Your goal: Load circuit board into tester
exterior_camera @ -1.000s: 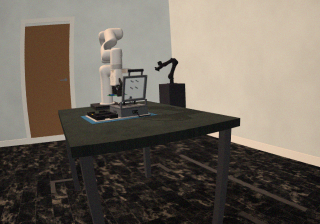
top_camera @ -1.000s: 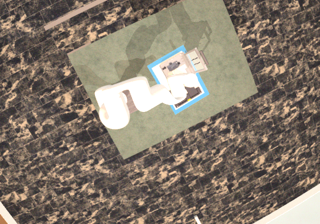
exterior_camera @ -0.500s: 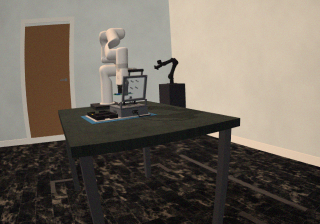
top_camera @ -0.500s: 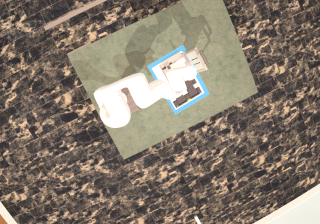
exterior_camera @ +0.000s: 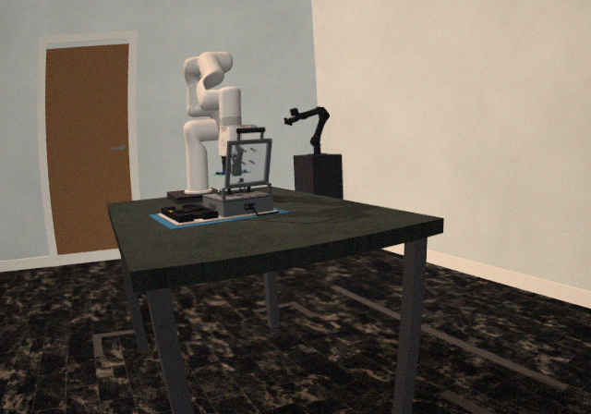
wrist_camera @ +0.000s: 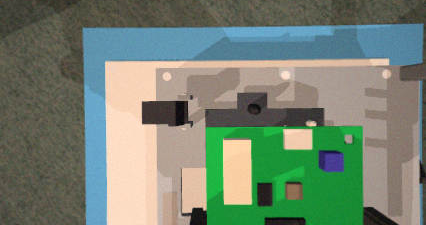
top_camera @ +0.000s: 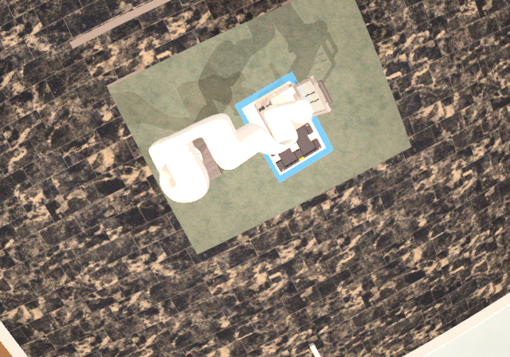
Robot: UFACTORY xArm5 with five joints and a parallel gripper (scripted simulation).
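Now: hand 6 cm above the dark nest, 1 cm to the right of it and 1 cm short of it. Also, from my hand: clear lid 13 cm ahead, 5 cm above, 1 cm to the left; then green circuit board right at my hand; then black block 6 cm to the left, 6 cm behind, 5 cm below.
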